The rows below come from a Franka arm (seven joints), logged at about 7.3 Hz.
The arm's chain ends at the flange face. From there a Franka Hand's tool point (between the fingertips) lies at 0.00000 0.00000 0.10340 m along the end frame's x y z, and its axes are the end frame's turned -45 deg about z.
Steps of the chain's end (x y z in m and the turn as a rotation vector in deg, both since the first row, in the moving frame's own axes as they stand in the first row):
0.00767, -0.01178, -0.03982, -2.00, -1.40, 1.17
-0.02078, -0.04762, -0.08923, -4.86, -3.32, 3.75
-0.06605, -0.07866, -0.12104, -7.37, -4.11, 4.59
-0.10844, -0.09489, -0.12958, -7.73, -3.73, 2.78
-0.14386, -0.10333, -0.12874, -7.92, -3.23, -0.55
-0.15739, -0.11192, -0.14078, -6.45, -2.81, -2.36
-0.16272, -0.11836, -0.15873, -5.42, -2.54, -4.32
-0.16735, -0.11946, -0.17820, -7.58, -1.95, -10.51
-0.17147, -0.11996, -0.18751, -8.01, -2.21, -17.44
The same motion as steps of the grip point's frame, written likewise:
0.00941, -0.00219, -0.03991, -0.42, -2.40, 1.17
0.00850, -0.04675, -0.08977, -1.09, -5.78, 3.75
-0.00583, -0.09877, -0.12216, -2.31, -8.12, 4.59
-0.02427, -0.13905, -0.13074, -2.83, -8.10, 2.78
-0.04281, -0.16876, -0.12989, -3.32, -7.88, -0.55
-0.04384, -0.18556, -0.14156, -2.57, -6.55, -2.36
-0.04136, -0.19471, -0.15929, -2.04, -5.63, -4.32
-0.04526, -0.19457, -0.17916, -3.98, -6.74, -10.51
-0.04810, -0.19684, -0.18859, -4.10, -7.23, -17.44

